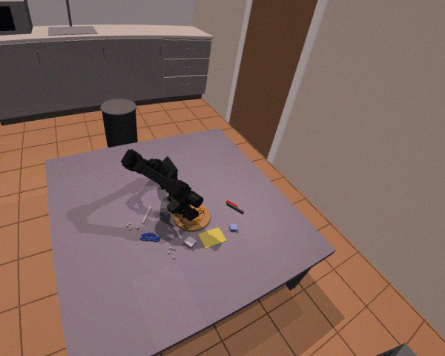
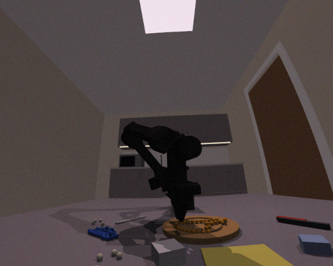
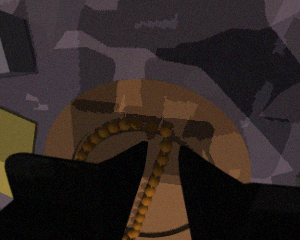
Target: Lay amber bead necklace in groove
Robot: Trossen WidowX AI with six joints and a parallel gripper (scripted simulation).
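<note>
The round wooden bead board is 1 cm ahead of my gripper tip, 5 cm to the left of it and 1 cm below it. From my gripper tip the other things lie so: grey block (15 cm ahead, 4 cm to the right, 1 cm below); yellow pad (18 cm ahead, 7 cm to the left, 2 cm below); thin rod (11 cm behind, 15 cm to the right, 2 cm below).
</note>
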